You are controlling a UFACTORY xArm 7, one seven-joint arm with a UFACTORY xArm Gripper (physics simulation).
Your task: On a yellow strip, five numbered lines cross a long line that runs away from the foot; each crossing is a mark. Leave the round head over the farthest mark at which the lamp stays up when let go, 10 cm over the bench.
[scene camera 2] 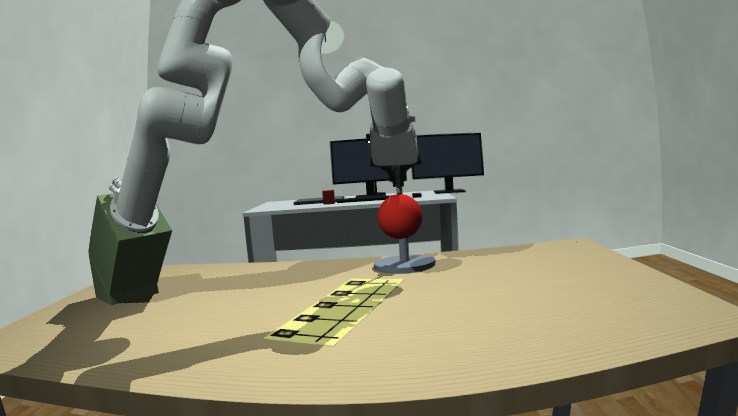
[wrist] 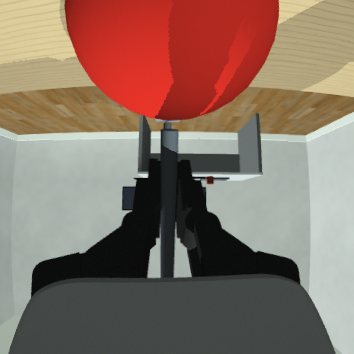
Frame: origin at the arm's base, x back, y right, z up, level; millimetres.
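Where they show: gripper, between the fingertips: (scene camera 2: 398,182) (wrist: 167,175); arm's base, origin of its link: (scene camera 2: 133,212).
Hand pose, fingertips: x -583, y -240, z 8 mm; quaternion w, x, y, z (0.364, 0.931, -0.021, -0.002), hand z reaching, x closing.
Each offset is from my fingertips to the centre of the thing. "*": to the spot under its first point. Level surfaces: height alone.
The lamp has a red round head {* dy +98, dx -2, dz -67 mm} (scene camera 2: 400,216) (wrist: 172,55), a grey post (scene camera 2: 404,250) (wrist: 169,142) and a round grey foot {* dy -65, dx +47, dz -207 mm} (scene camera 2: 385,265) that stands on the bench behind the strip's far end. The head hangs well above the bench on the camera side of the post. My gripper (scene camera 2: 398,187) (wrist: 167,175) is shut on the lamp's post, above the head; the post runs between the fingers in the wrist view. The yellow strip (scene camera 2: 330,313) lies flat, its long line crossed by several short lines with boxed numbers too small to read. Shadows cover part of it.
The wooden bench {dz -221 mm} (scene camera 2: 516,320) carries the green block (scene camera 2: 139,268) under the arm's base at the left. Behind the bench stands a desk (scene camera 2: 258,235) (wrist: 250,145) with two monitors (scene camera 2: 448,155) and a red mug (scene camera 2: 328,196) (wrist: 210,180).
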